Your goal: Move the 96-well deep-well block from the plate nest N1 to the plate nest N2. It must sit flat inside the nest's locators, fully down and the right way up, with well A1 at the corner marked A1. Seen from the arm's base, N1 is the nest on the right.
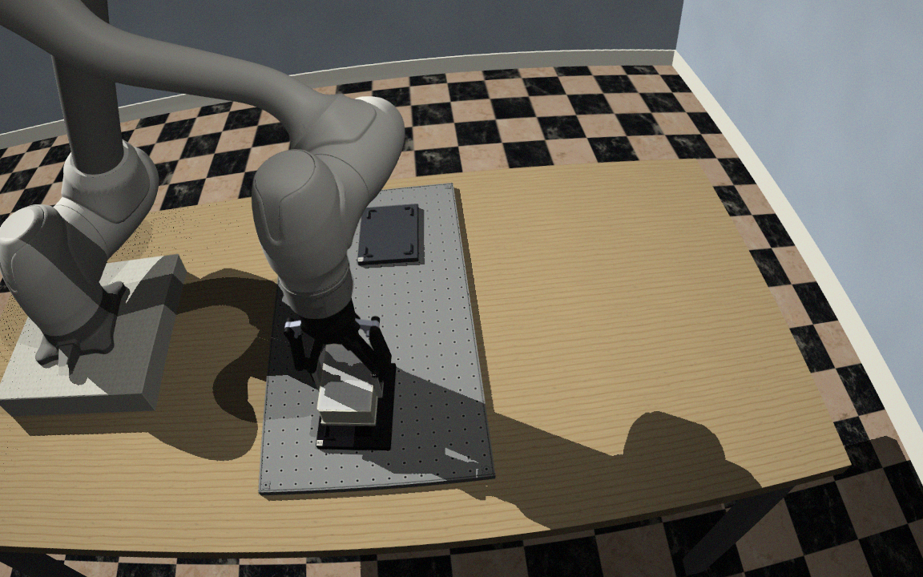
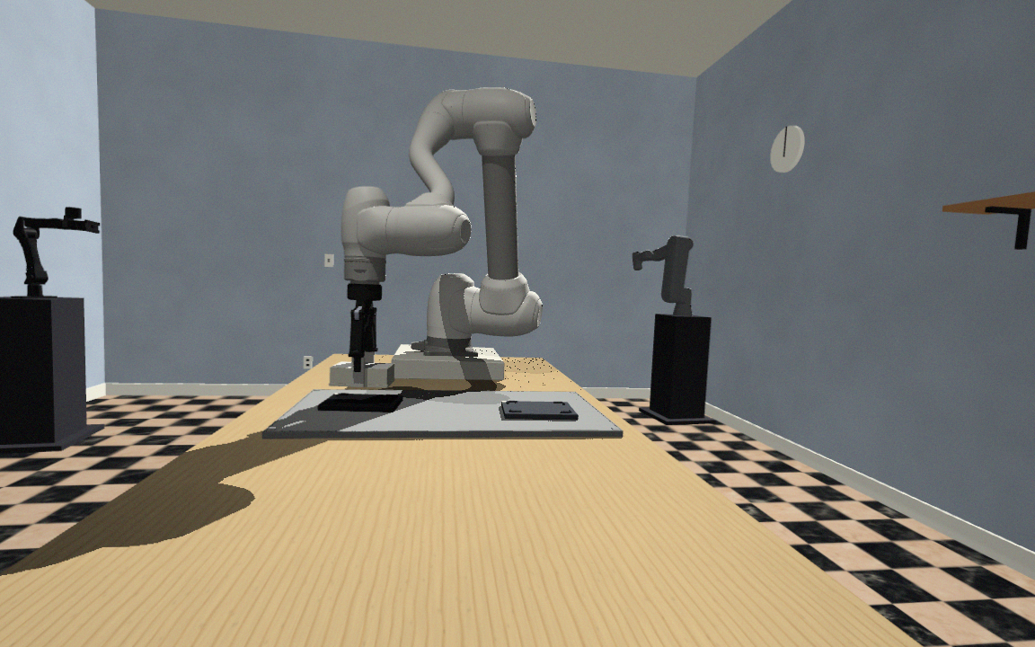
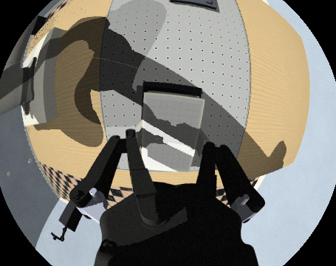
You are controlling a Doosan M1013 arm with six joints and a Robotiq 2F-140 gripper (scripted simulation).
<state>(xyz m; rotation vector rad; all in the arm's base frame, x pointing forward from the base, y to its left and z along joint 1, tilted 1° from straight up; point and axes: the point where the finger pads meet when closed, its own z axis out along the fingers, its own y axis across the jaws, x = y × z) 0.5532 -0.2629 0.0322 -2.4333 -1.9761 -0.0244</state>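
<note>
My gripper is now 70 mm above the plate nest. From my hand the other things lie so: white deep-well block (10 mm below).
</note>
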